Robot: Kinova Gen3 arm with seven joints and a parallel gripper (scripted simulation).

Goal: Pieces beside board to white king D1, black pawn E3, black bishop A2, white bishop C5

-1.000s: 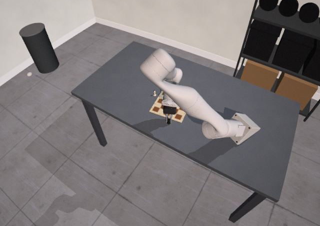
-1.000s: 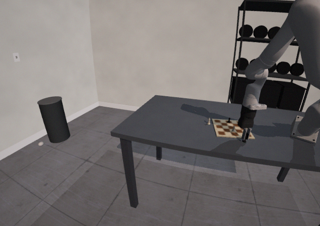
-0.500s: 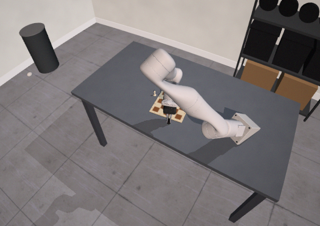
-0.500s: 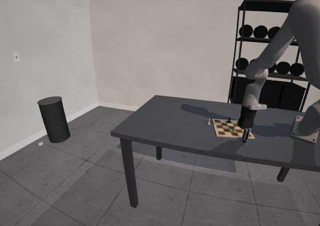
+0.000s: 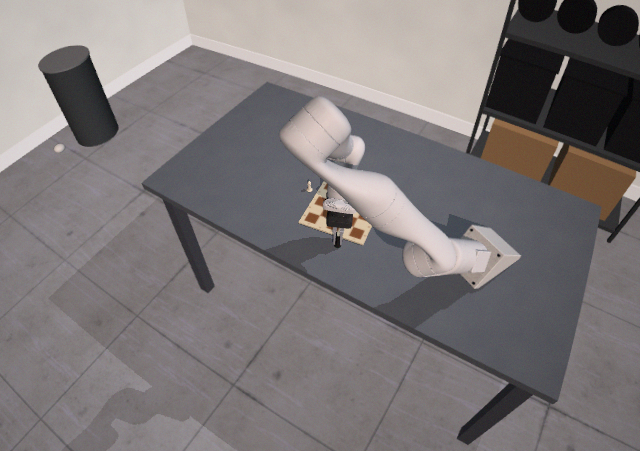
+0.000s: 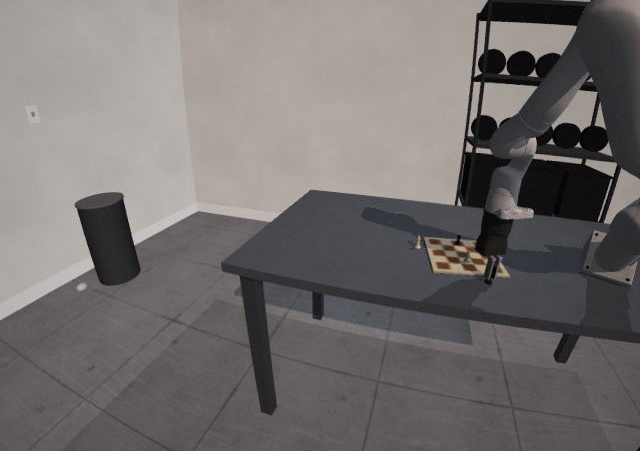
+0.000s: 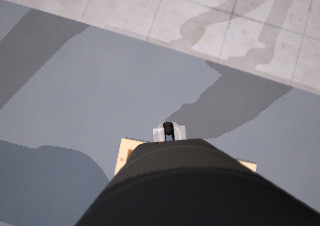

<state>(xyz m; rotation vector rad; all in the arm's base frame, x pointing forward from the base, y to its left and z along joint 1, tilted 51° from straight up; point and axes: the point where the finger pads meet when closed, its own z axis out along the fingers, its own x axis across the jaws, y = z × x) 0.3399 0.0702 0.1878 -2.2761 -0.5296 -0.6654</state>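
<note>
The chessboard lies 8 cm ahead of my hand, 12 cm to the right of it and 3 cm below it. From my hand the other things lie so: white king 2 cm ahead, 18 cm to the right; black pawn 10 cm ahead, 19 cm to the right, 1 cm below; black bishop 1 cm below.
</note>
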